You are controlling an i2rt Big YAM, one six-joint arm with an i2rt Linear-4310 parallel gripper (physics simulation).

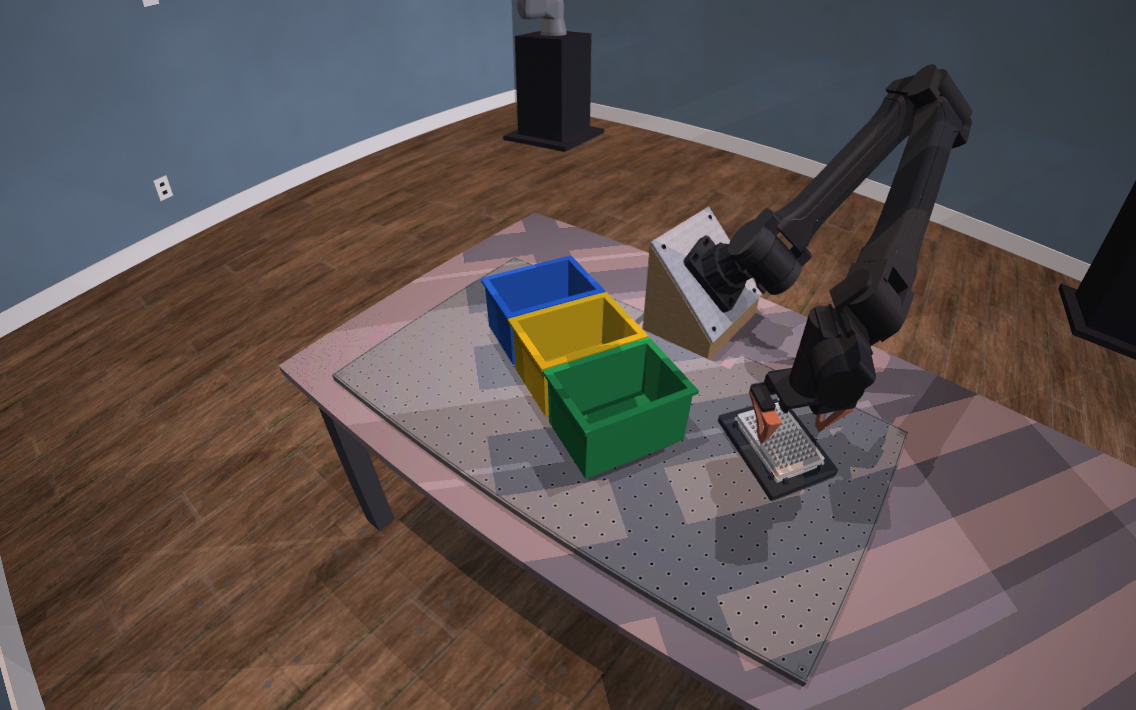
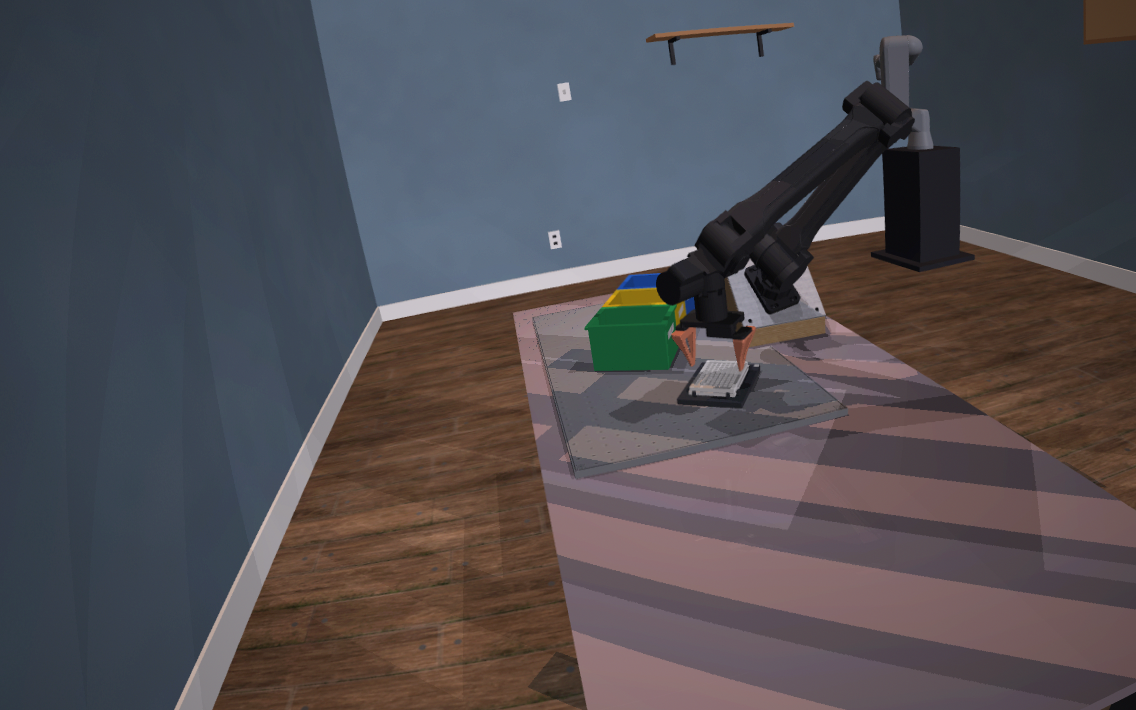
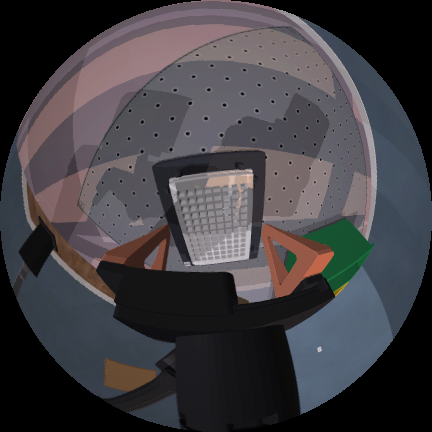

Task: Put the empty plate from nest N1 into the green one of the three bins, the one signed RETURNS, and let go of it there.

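Where they show: gripper, between the fingertips: (image 1: 789, 434) (image 2: 716, 367) (image 3: 216, 228); arm's base, origin of its link: (image 1: 712, 275) (image 2: 771, 287).
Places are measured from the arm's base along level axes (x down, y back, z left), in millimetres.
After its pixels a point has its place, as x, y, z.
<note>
The plate (image 1: 785, 452) @[70, -265, 235] (image 2: 716, 381) @[70, -258, 244] (image 3: 215, 215) @[70, -252, 232], white with a grid of wells, lies flat in the black nest (image 1: 802, 480) @[84, -290, 274] (image 2: 710, 401) @[86, -289, 283] (image 3: 259, 200) @[83, -297, 202]. My gripper (image 1: 790, 434) @[49, -250, 231] (image 2: 716, 368) @[49, -250, 231] (image 3: 216, 228) @[49, -250, 231] is open and empty, low over the plate's arm-side half. Its orange fingers stand apart toward the plate's two long sides; the exact height of the tips is hard to tell. The green bin (image 1: 640, 435) @[47, -363, 46] (image 2: 629, 344) @[38, -360, 48] (image 3: 345, 245) @[34, -377, 37] stands beside the nest, open at the top. No sign is legible, and neither is a nest label.
The yellow bin (image 1: 578, 334) @[56, -212, -145] (image 2: 640, 298) @[17, -259, -174] and blue bin (image 1: 536, 293) @[49, -159, -266] (image 2: 640, 281) @[11, -215, -300] stand in a row behind the green bin. The arm's wedge-shaped mount (image 1: 670, 293) @[8, -86, -43] stands behind the bins and nest. A perforated board (image 1: 469, 401) @[95, -402, -224] (image 2: 619, 443) @[95, -473, 326] (image 3: 210, 100) @[95, -337, 322] lies under the bins and nest.
</note>
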